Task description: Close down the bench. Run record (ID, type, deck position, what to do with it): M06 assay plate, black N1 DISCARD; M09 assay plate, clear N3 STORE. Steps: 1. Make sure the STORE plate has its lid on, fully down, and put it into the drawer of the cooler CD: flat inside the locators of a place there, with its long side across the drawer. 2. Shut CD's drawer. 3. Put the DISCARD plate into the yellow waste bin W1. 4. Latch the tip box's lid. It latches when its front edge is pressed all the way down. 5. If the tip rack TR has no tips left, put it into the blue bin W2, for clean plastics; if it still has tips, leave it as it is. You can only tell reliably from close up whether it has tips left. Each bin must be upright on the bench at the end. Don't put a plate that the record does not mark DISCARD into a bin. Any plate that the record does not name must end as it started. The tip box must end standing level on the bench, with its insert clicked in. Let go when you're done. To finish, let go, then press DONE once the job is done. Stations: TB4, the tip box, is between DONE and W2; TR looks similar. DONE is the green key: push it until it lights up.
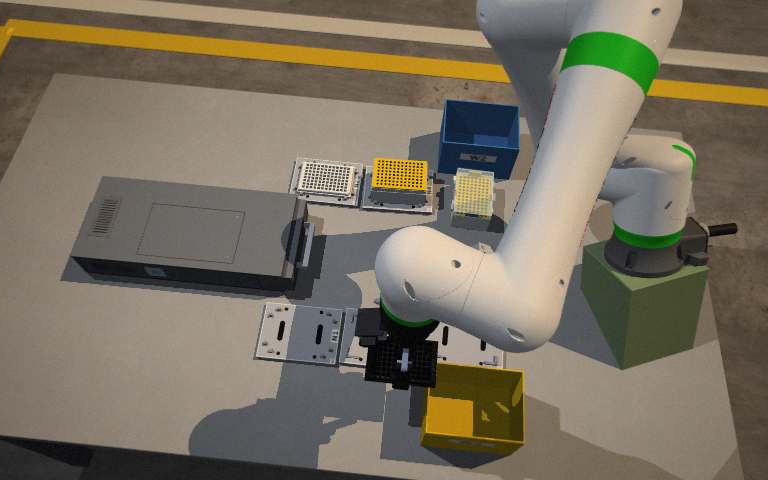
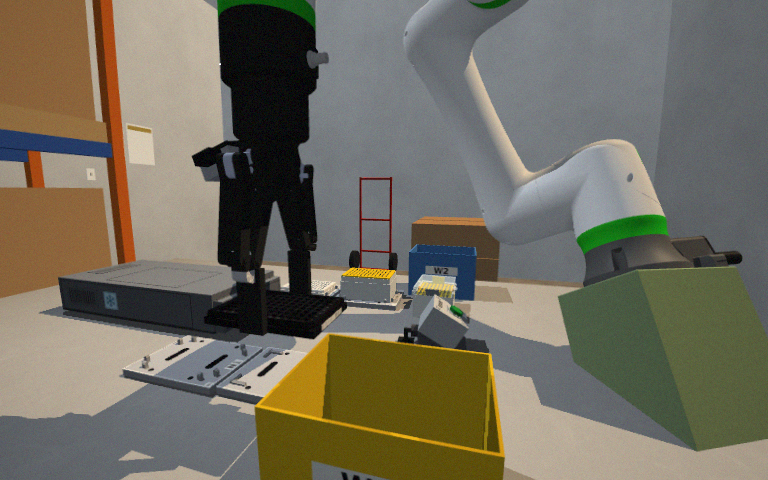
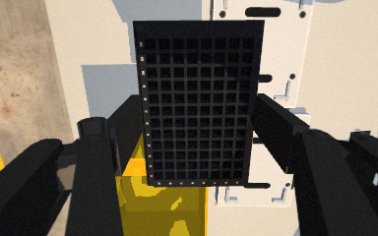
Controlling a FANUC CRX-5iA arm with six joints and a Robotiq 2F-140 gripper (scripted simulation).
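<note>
My hand is 13 cm past the yellow bin W1, 8 cm to the right of it and 13 cm above it. Also, from my hand: black assay plate: 2 cm below; green DONE key: 24 cm behind, 22 cm to the right, 10 cm below; cooler drawer: 31 cm ahead, 34 cm to the right, 13 cm below.
</note>
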